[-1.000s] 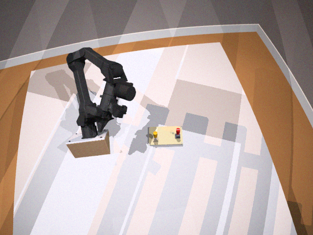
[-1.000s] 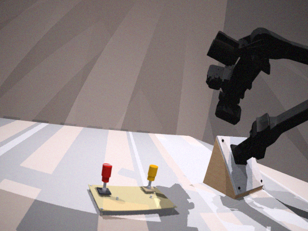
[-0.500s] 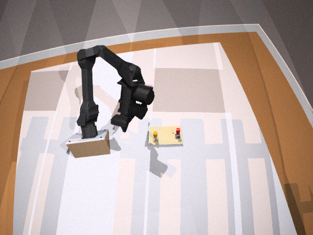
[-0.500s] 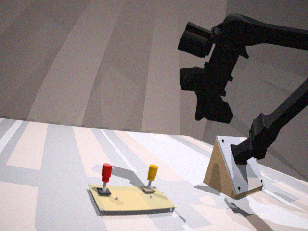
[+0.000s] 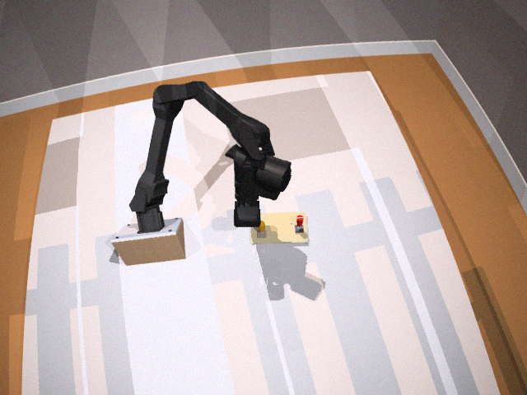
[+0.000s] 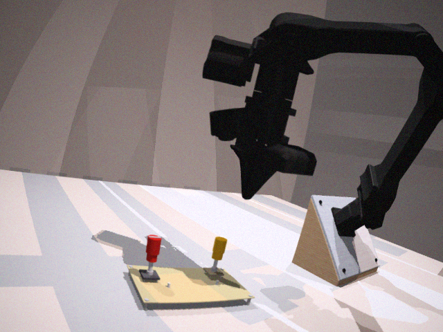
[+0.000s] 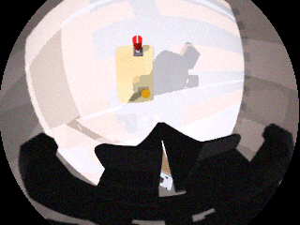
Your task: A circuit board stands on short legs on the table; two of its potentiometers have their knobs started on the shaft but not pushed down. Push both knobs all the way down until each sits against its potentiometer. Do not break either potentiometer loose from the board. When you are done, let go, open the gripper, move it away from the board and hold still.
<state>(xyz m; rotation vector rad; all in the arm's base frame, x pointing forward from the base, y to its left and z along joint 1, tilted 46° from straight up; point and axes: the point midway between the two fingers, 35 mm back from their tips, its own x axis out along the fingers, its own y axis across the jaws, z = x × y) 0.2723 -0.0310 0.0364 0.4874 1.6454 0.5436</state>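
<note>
Right now my gripper tip is 80 mm above the yellow knob, 40 mm short of it and 10 mm to the right of it. Round my gripper tip: red knob 140 mm ahead, 70 mm below, 20 mm to the left.
</note>
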